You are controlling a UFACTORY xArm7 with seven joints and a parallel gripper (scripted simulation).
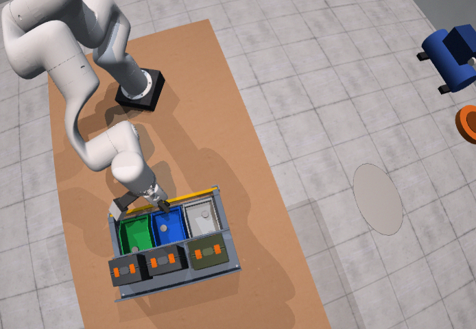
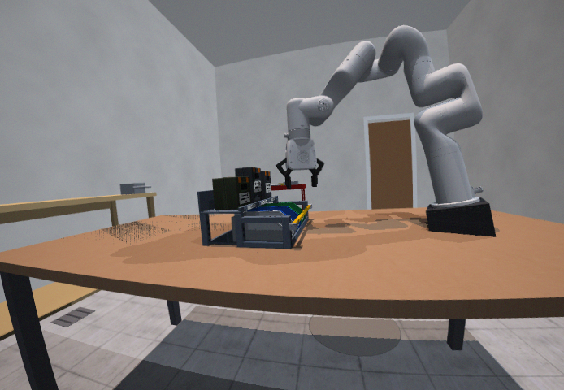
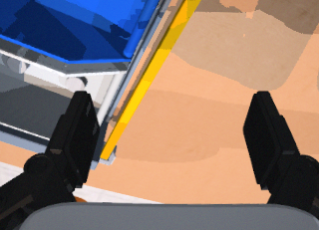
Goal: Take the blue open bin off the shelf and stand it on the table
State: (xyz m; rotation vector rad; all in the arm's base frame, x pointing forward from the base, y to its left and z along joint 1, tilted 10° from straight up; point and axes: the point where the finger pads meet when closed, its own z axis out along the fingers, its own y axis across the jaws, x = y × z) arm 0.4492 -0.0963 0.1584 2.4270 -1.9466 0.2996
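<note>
My hand is 10 cm above the yellow bar. Round my hand: green bin: 14 cm to the right, 12 cm below, 7 cm ahead; then blue open bin: 12 cm below, 10 cm ahead, 3 cm to the right; then grey bin: 13 cm ahead, 12 cm below, 8 cm to the left.
</note>
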